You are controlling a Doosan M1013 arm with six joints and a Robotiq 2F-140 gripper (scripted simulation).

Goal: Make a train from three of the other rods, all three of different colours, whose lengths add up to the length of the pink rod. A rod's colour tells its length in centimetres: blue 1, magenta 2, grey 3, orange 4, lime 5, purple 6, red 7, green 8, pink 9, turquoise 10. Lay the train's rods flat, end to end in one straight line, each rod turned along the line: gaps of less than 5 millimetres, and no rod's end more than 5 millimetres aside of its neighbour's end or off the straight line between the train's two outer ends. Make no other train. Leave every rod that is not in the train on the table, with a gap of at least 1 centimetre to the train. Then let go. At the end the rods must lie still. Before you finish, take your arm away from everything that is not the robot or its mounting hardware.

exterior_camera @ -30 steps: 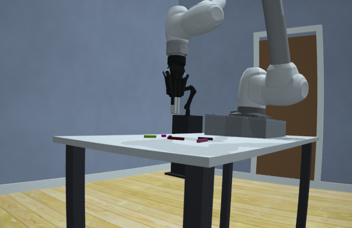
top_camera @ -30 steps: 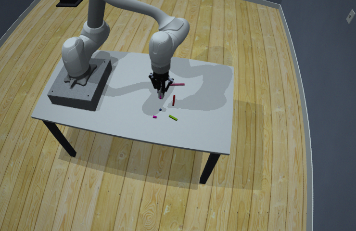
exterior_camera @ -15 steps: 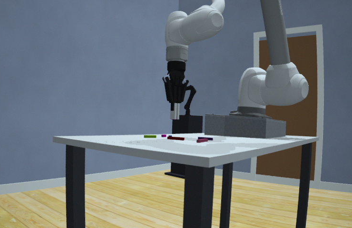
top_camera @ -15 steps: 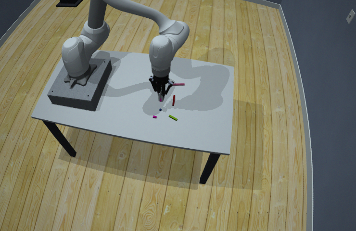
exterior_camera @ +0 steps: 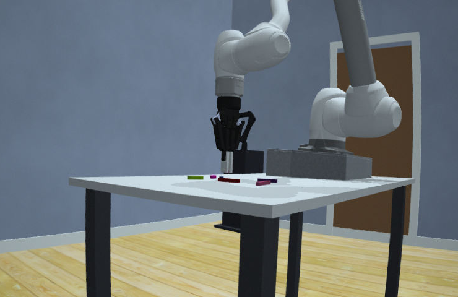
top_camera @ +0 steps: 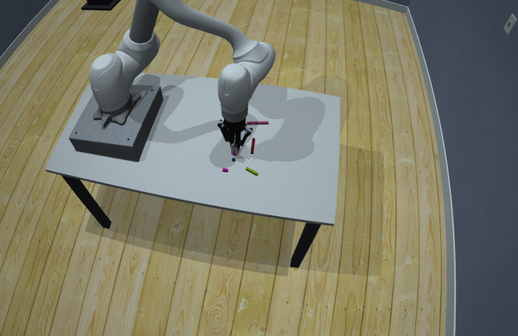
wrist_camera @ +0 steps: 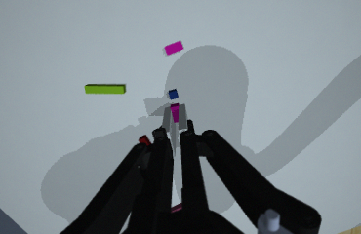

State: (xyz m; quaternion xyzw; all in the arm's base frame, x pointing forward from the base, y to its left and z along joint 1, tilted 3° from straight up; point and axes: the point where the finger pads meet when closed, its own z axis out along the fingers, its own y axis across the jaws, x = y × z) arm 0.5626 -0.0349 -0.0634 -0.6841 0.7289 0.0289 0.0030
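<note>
Now: the blue rod 50 mm below my hand and 20 mm to the right of it. Round my hand: red rod 60 mm to the left, 50 mm below, 50 mm ahead; purple rod 120 mm to the left, 60 mm behind, 50 mm below; lime rod 80 mm ahead, 50 mm to the right, 50 mm below.
</note>
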